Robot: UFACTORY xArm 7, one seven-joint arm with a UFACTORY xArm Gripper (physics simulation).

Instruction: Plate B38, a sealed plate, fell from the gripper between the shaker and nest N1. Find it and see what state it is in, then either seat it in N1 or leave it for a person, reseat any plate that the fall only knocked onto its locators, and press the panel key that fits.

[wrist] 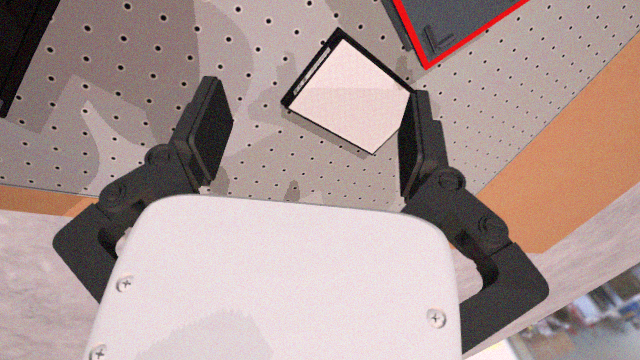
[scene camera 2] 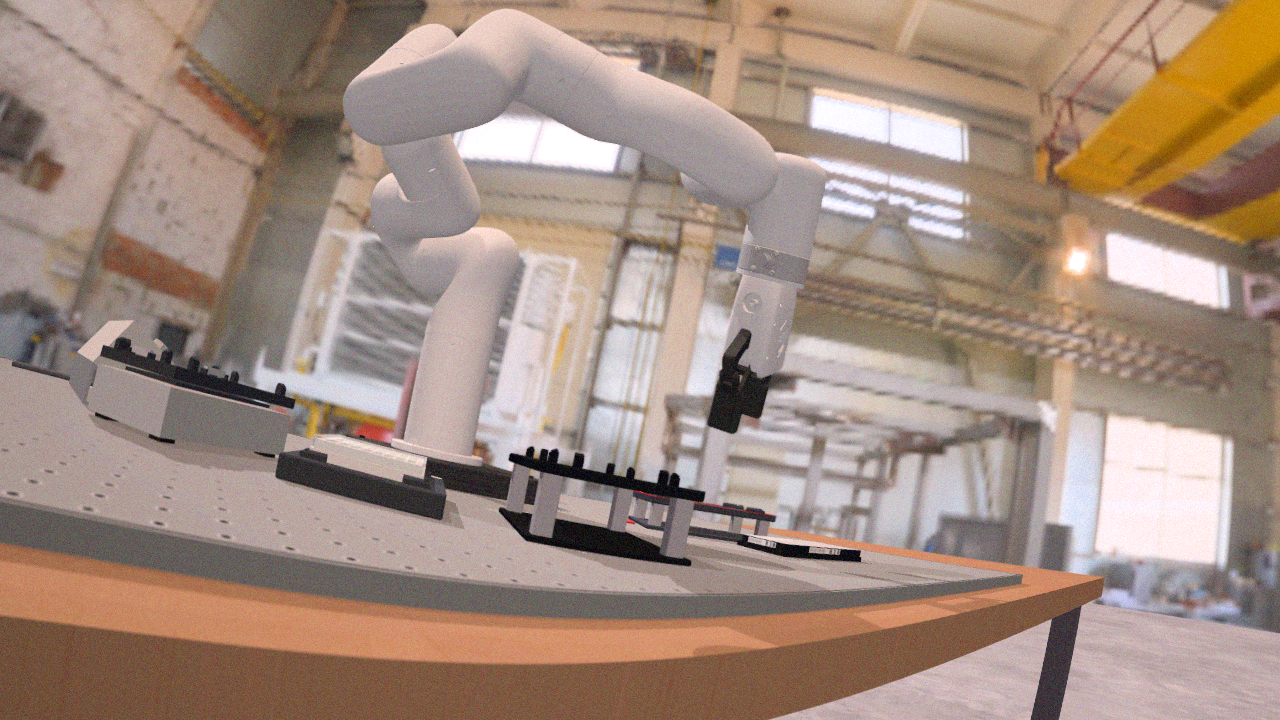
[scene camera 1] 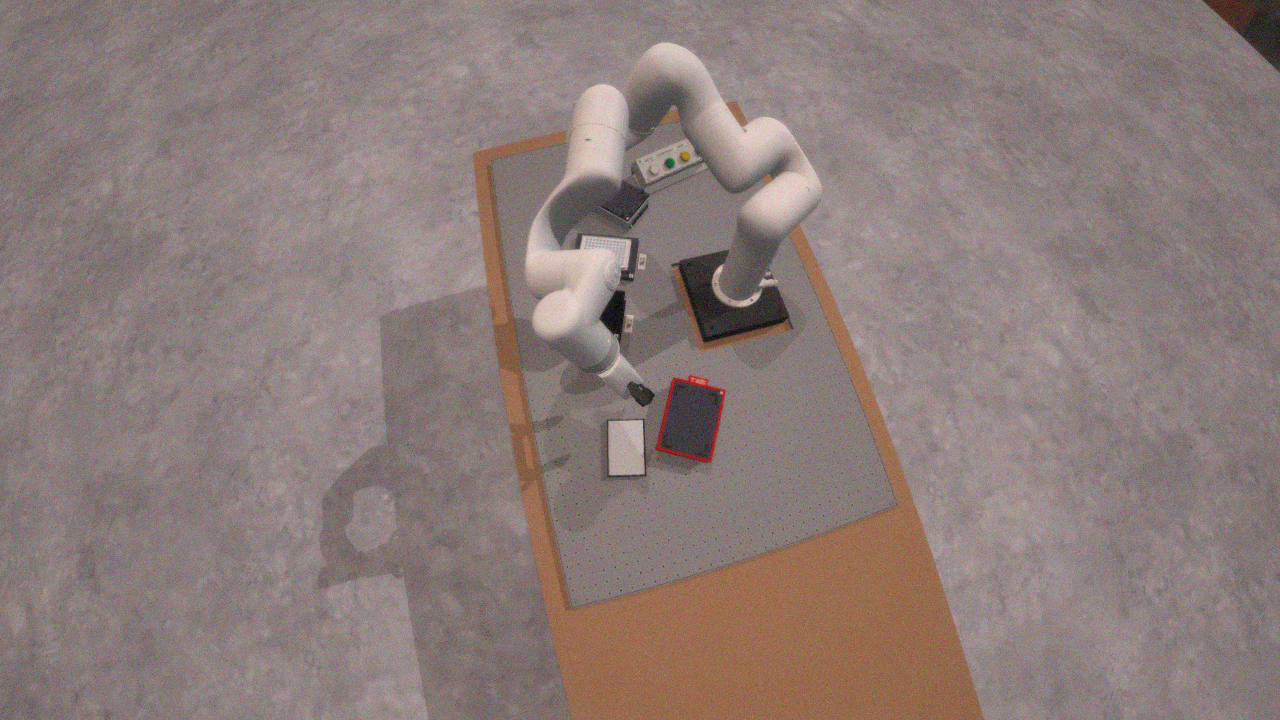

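Seen in the pictures: gripper, fingertip midpoint: [wrist: 314, 105] [scene camera 2: 735, 422] [scene camera 1: 633, 385]; arm's base at its link origin: [scene camera 2: 436, 456] [scene camera 1: 736, 285].
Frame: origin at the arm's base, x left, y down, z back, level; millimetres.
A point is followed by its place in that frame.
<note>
A plate with a blank white top and black rim [scene camera 1: 625, 447] {x 371, y 14, z -298 mm} [scene camera 2: 801, 548] {x 332, y 18, z -337 mm} [wrist: 345, 95] {x 350, y 14, z -296 mm} lies flat on the pegboard beside the red-edged nest [scene camera 1: 690, 420] {x 324, y -11, z -153 mm} [wrist: 465, 25] {x 379, y -11, z -186 mm}. A pale label strip shows on one side; its text is unreadable. My gripper [scene camera 1: 640, 394] {x 258, y -109, z -271 mm} [scene camera 2: 738, 404] {x 258, y -109, z -271 mm} [wrist: 314, 105] {x 258, y -109, z -271 mm} is open and empty, above the board near this plate. Nest N1 [scene camera 2: 608, 478] {x 30, y -24, z -446 mm} is a black deck on posts with no plate on it, partly hidden by the arm in scene camera 1. The shaker [scene camera 1: 625, 204] {x -240, y -26, z -263 mm} [scene camera 2: 210, 413] {x -251, y 1, z -336 mm} has a dark, bare top. The panel [scene camera 1: 662, 171] {x -346, y -27, z -156 mm} shows white, green and yellow keys.
A black nest [scene camera 2: 358, 488] {x -129, y 20, z -404 mm} between shaker and N1 holds a white well plate [scene camera 1: 608, 248] {x -121, y -6, z -313 mm} [scene camera 2: 371, 454] {x -123, y -3, z -387 mm}; its exact seating is unclear. The arm's black base [scene camera 1: 702, 313] {x 71, y -1, z -95 mm} stands behind N1. The pegboard [scene camera 1: 716, 528] {x 561, y 29, z -112 mm} ends at a wooden table edge [scene camera 1: 760, 644] {x 818, y 41, z -36 mm}.
</note>
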